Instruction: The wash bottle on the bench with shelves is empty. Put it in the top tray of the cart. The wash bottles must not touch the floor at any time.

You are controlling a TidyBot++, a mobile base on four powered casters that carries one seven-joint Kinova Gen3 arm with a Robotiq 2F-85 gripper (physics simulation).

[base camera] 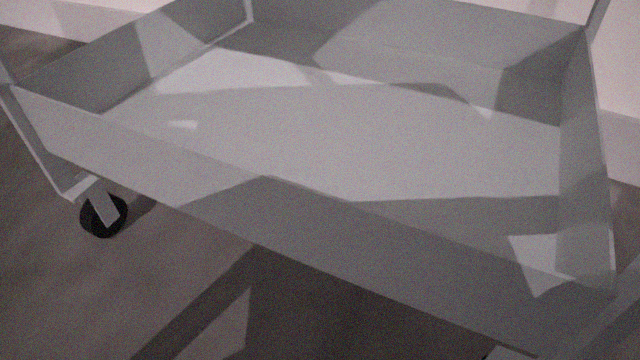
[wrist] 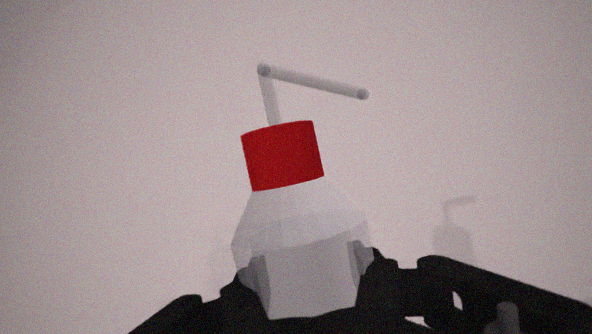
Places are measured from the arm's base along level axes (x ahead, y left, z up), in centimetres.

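Pixels of known places: gripper, fingertip midpoint: [wrist: 308, 266].
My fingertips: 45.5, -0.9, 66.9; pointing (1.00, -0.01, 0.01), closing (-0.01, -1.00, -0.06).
For each thing: its top centre in the pictures, then the offset to it from my fingertips, as dx, dy, dz. "*": a spot on its surface instead. Level surfaces: height alone.
- wash bottle, middle of its top: [wrist: 282, 60] -2.5, -0.9, +10.2
- lower tray, its level: dz -93.3
- black caster wheel, surface spot: [base camera: 103, 215] * -7.5, +24.5, -102.8
- Brown-grey floor, its level: dz -106.6
The wash bottle [wrist: 295, 220] has a translucent white body, a red cap and a thin bent spout. It stands close in front of the wrist camera, slightly tilted in that view. My gripper [wrist: 308, 266] is shut on its body, one black finger on each side; the bottle's lower end is hidden. The grey-white cart [base camera: 150, 155] fills much of the base camera view, very near, with a lower tray [base camera: 375, 145] seen from above. The cart's top tray does not show in either view.
A black caster wheel [base camera: 103, 215] is under the cart's left corner. Upright posts [base camera: 597, 17] rise at its corners. A pale wall [wrist: 125, 125] is behind the bottle, with a bottle-shaped shadow at the right. Brown-grey floor [base camera: 65, 280] shows at the lower left.
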